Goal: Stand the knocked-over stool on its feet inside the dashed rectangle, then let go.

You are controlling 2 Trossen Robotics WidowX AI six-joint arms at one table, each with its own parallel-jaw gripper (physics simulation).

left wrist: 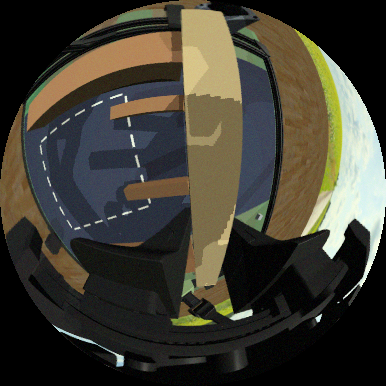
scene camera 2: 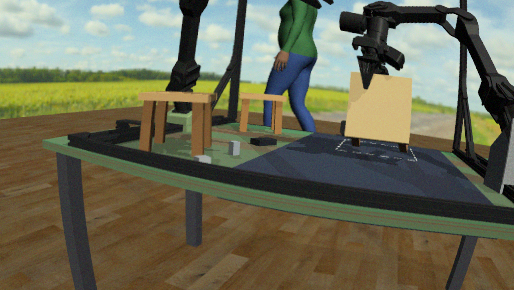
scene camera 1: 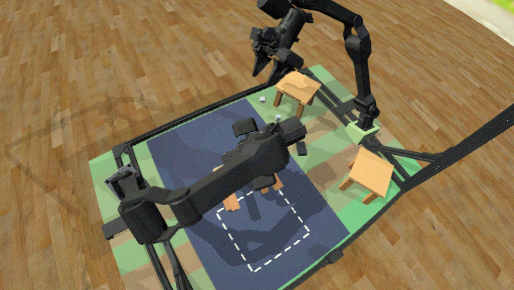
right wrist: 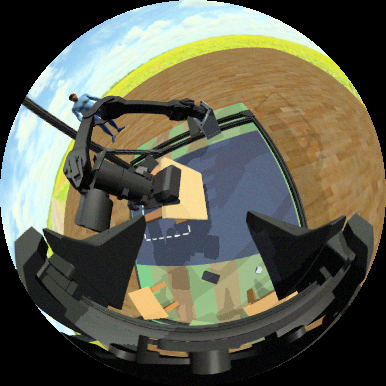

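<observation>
The knocked-over stool (scene camera 1: pixel 231 201) (scene camera 2: pixel 382 110) (left wrist: pixel 215 150) (right wrist: pixel 192 197) has its seat on edge, nearly vertical, with its legs pointing toward the dashed rectangle (scene camera 1: pixel 309 232) (scene camera 2: pixel 416 159) (left wrist: pixel 75 229). In scene camera 2, parts of two legs show below the seat's lower edge; whether they touch the table cannot be told. In the left wrist view, leg ends overlap one side of the rectangle. My left gripper (scene camera 2: pixel 367 83) (left wrist: pixel 200 212) is shut on the seat's upper edge; the left arm hides much of the stool in scene camera 1. My right gripper (scene camera 1: pixel 263 79) (right wrist: pixel 196 218) is open and empty, raised away from it.
Two other stools stand upright, one (scene camera 1: pixel 298 86) (scene camera 2: pixel 177 96) below the right gripper, the other (scene camera 1: pixel 371 172) (scene camera 2: pixel 262 97) near the right arm's base. Small pale blocks (scene camera 1: pixel 262 99) (scene camera 2: pixel 234 148) and a black block (scene camera 1: pixel 301 148) (scene camera 2: pixel 263 141) lie between them and the blue mat (scene camera 1: pixel 200 150).
</observation>
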